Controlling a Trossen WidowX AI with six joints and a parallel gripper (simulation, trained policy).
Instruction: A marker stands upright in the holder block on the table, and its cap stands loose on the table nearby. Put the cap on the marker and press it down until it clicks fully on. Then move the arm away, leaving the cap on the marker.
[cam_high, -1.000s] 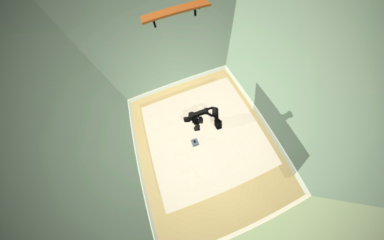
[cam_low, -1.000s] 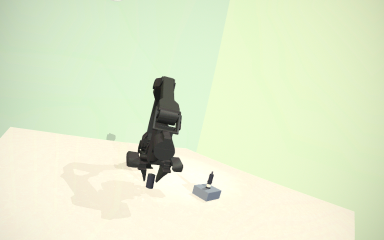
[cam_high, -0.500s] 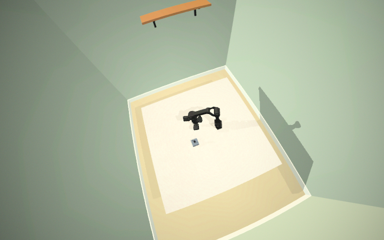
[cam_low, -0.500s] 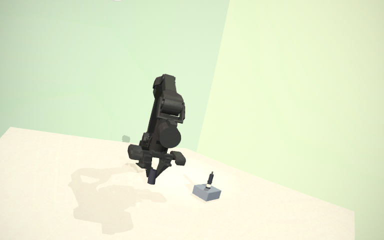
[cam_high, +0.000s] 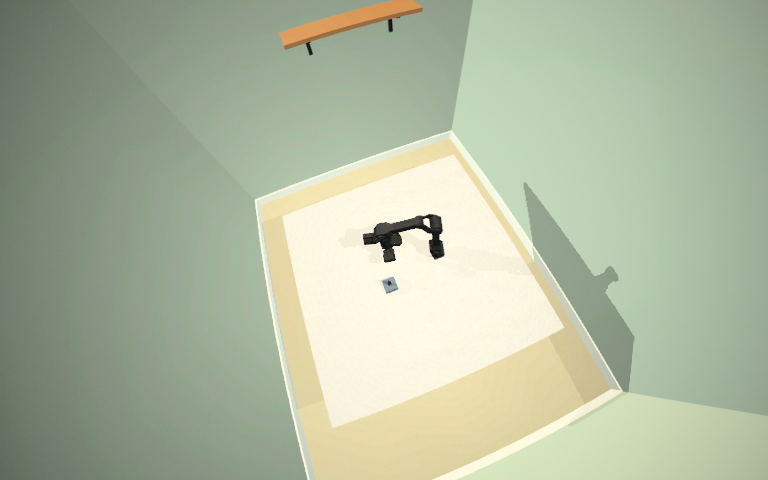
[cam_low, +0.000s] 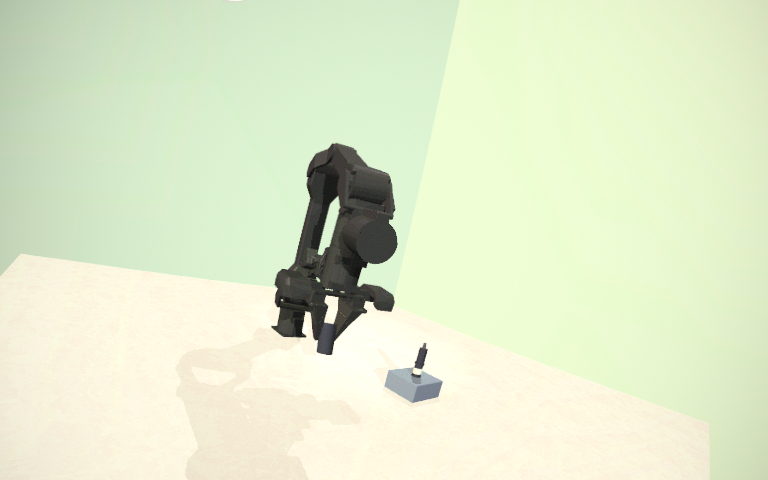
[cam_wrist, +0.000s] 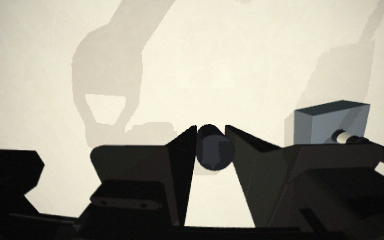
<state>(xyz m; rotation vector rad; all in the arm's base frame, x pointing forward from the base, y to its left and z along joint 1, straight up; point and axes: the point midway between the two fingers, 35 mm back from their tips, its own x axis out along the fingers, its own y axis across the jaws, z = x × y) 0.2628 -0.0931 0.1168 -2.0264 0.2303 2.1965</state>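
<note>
Now: the grey holder block 7 cm ahead of my gripper tip, 17 cm to the left of it and 7 cm below it. Also, from my gripper tip: dark cap (1 cm ahead, 1 cm above).
</note>
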